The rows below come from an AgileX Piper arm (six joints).
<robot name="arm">
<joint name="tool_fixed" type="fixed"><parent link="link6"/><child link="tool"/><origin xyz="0 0 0" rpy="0 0 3.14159"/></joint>
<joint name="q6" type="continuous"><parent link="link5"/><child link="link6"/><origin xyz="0 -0.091 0" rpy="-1.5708 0 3.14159"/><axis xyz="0 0 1"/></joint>
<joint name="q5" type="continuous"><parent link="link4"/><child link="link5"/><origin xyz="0 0 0" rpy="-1.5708 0 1.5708"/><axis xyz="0 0 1"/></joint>
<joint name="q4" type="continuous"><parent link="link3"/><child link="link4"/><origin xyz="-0.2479 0.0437 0" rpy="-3.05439 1.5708 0"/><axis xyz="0 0 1"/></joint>
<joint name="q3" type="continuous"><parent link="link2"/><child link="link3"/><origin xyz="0.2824 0.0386 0"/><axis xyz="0 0 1"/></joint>
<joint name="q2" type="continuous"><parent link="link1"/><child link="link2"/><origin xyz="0 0 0" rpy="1.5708 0 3.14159"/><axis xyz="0 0 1"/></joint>
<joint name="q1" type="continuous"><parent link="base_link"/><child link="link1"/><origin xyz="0 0 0.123"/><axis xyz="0 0 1"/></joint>
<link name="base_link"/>
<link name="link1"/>
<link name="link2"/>
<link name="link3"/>
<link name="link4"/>
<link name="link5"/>
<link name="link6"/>
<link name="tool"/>
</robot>
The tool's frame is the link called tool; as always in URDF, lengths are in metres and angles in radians. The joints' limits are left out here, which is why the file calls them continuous.
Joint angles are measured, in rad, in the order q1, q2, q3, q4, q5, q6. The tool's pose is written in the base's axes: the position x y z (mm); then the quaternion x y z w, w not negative. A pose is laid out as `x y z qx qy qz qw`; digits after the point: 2 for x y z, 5 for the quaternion.
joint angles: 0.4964 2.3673 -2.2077 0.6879 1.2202 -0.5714
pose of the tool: 419.94 289.17 228.49 -0.41353 0.83861 0.32457 0.14280
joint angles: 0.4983 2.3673 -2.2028 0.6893 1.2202 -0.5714
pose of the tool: 419.07 289.89 227.21 -0.41355 0.83877 0.32526 0.14019
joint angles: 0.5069 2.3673 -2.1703 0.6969 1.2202 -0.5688
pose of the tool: 414.37 292.84 218.63 -0.41111 0.84127 0.32878 0.12313
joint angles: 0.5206 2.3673 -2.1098 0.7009 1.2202 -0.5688
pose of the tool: 405.89 296.25 202.32 -0.40908 0.84584 0.32961 0.09253
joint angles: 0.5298 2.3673 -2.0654 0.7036 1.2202 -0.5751
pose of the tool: 399.38 297.97 190.55 -0.40969 0.84769 0.32939 0.07122
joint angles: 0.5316 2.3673 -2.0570 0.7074 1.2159 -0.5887
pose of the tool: 398.39 298.61 188.54 -0.41372 0.84545 0.33011 0.07123
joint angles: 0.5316 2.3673 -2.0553 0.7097 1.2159 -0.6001
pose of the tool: 398.18 298.66 188.21 -0.41785 0.84311 0.33067 0.07232
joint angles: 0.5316 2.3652 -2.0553 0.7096 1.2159 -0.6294
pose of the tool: 398.06 298.58 189.24 -0.43043 0.83666 0.32959 0.07814
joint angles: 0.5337 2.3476 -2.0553 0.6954 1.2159 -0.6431
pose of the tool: 396.70 297.91 197.17 -0.44203 0.83212 0.32313 0.08815
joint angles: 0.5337 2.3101 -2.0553 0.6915 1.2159 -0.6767
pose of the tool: 394.11 296.08 215.39 -0.46093 0.82013 0.32028 0.11115
